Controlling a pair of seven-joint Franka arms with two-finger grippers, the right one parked.
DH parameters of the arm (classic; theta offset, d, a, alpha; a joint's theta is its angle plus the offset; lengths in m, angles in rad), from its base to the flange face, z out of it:
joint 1: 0 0.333 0 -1.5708
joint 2: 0 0 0 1.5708
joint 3: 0 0.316 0.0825 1.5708
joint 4: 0 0 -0.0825 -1.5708
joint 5: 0 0.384 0 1.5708
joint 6: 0 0 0.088 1.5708
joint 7: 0 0.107 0 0
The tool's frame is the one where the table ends.
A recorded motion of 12 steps. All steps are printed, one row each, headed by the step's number.
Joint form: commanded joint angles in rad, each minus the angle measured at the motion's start. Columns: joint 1, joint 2, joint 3, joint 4, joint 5, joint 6, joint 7.
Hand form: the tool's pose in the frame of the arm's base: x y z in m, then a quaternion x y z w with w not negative. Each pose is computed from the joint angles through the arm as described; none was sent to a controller.
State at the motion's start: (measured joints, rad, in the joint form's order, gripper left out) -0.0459 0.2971 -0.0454 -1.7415 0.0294 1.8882 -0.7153
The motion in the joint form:
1: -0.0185 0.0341 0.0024 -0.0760 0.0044 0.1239 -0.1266
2: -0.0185 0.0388 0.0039 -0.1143 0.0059 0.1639 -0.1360
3: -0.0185 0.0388 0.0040 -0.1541 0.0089 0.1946 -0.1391
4: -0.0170 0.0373 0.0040 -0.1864 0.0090 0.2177 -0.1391
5: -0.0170 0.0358 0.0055 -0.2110 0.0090 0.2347 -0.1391
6: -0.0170 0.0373 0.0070 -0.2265 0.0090 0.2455 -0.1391
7: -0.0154 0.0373 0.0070 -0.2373 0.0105 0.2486 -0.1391
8: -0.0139 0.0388 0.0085 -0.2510 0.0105 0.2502 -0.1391
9: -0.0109 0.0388 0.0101 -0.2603 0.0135 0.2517 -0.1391
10: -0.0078 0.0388 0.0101 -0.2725 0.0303 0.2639 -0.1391
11: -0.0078 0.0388 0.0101 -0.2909 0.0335 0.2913 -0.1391
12: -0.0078 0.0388 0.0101 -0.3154 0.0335 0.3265 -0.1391
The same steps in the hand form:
1: 0.6169 -0.0629 0.3465 -0.93381 -0.35115 0.05700 0.03795
2: 0.6115 -0.0617 0.3298 -0.93214 -0.35525 0.05798 0.03925
3: 0.6040 -0.0610 0.3149 -0.93176 -0.35532 0.06151 0.04225
4: 0.5974 -0.0597 0.3039 -0.93140 -0.35546 0.06505 0.04378
5: 0.5920 -0.0585 0.2957 -0.93103 -0.35573 0.06776 0.04518
6: 0.5885 -0.0574 0.2892 -0.93062 -0.35610 0.07052 0.04661
7: 0.5856 -0.0562 0.2850 -0.93023 -0.35618 0.07373 0.04876
8: 0.5814 -0.0541 0.2786 -0.92918 -0.35716 0.07978 0.05186
9: 0.5788 -0.0511 0.2750 -0.92838 -0.35817 0.08273 0.05467
10: 0.5765 -0.0486 0.2710 -0.92971 -0.35446 0.07988 0.06019
11: 0.5737 -0.0485 0.2655 -0.93064 -0.35318 0.07552 0.05885
12: 0.5695 -0.0485 0.2583 -0.93135 -0.35273 0.07105 0.05588

